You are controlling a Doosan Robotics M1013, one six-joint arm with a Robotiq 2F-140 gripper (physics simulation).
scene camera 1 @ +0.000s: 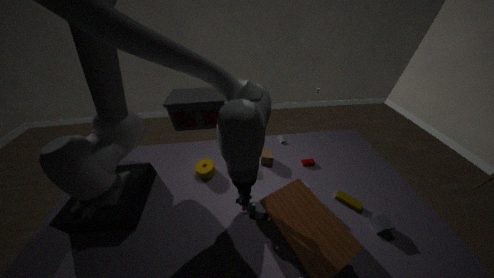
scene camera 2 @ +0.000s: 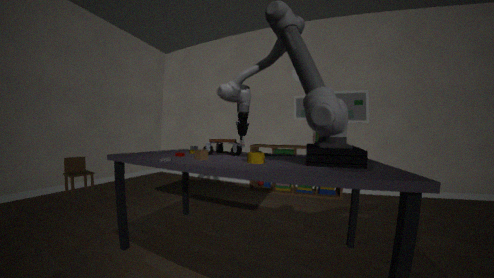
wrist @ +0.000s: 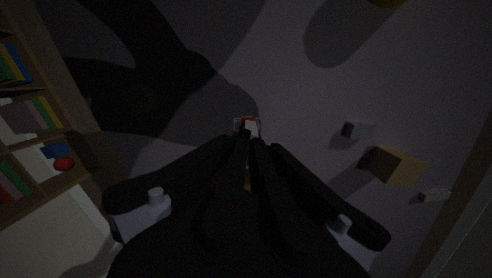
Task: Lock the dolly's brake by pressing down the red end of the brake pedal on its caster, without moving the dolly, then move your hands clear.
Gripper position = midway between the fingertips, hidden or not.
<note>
I see my gripper (wrist: 248, 129) and a wooden block (wrist: 393, 167).
</note>
